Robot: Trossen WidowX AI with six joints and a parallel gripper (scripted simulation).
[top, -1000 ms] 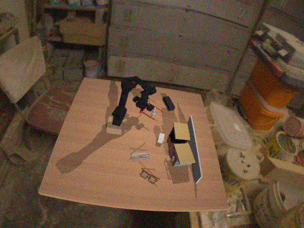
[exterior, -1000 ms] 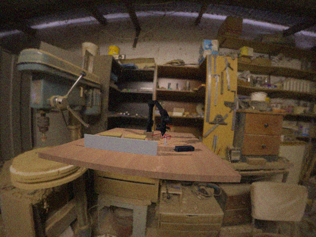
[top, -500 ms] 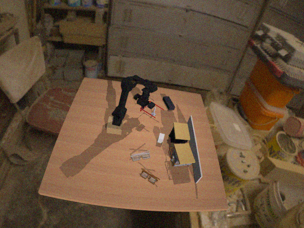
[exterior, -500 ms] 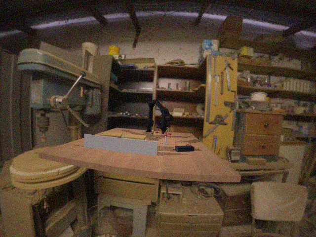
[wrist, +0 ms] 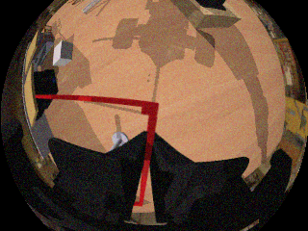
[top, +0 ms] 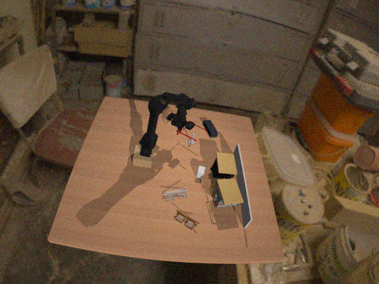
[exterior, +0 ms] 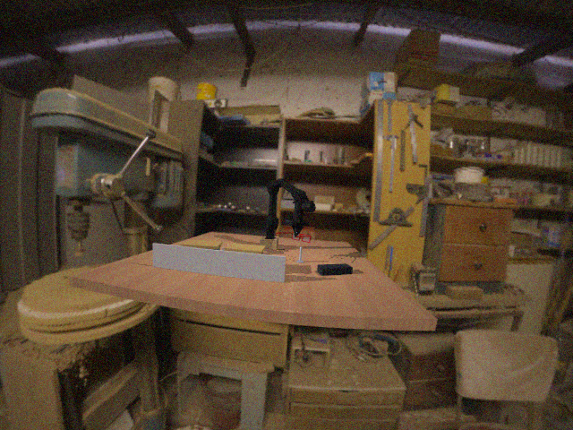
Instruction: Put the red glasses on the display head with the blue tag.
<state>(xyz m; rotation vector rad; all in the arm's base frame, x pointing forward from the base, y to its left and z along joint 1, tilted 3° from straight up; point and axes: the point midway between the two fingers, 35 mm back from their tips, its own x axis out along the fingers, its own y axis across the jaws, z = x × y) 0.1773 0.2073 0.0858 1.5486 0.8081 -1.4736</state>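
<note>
My gripper tip is now 24 cm to the left of the white block, 18 cm short of it and 10 cm above it. Also, from my gripper tip: dark case (23 cm to the left, 23 cm ahead, 10 cm below); then blue-grey stand (10 cm below, 10 cm ahead, 4 cm to the left); then upright board (45 cm ahead, 29 cm to the right, 7 cm below).
</note>
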